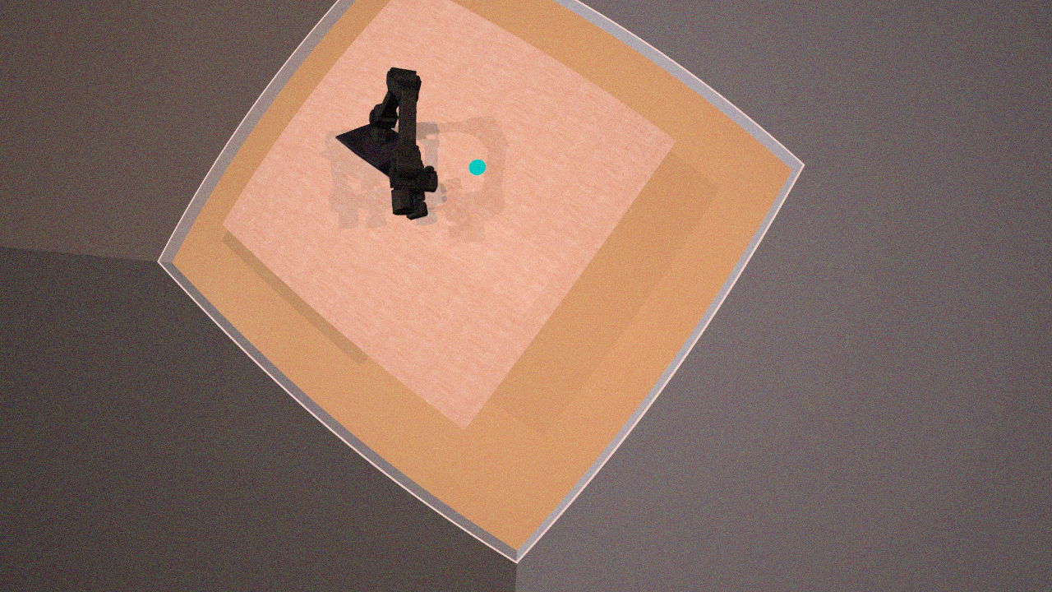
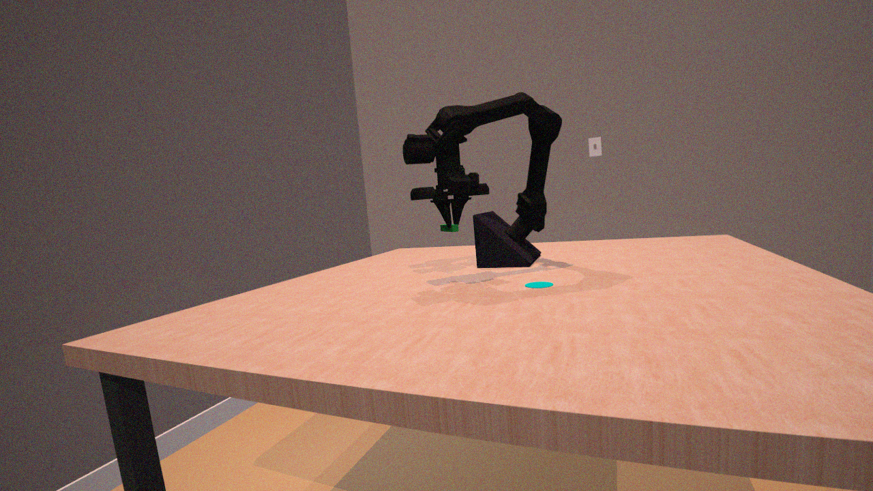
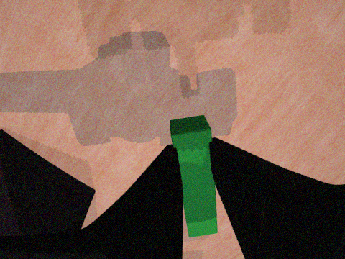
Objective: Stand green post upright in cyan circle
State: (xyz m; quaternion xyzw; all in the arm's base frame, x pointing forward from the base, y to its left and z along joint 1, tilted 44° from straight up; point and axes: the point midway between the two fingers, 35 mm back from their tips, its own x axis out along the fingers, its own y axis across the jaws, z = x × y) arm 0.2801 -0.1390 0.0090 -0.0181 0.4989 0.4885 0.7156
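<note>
Right now my gripper tip is 60 mm short of the cyan circle, 200 mm to the right of it and 130 mm above it. Also, from my gripper tip: green post (10 mm behind, 10 mm to the right).
</note>
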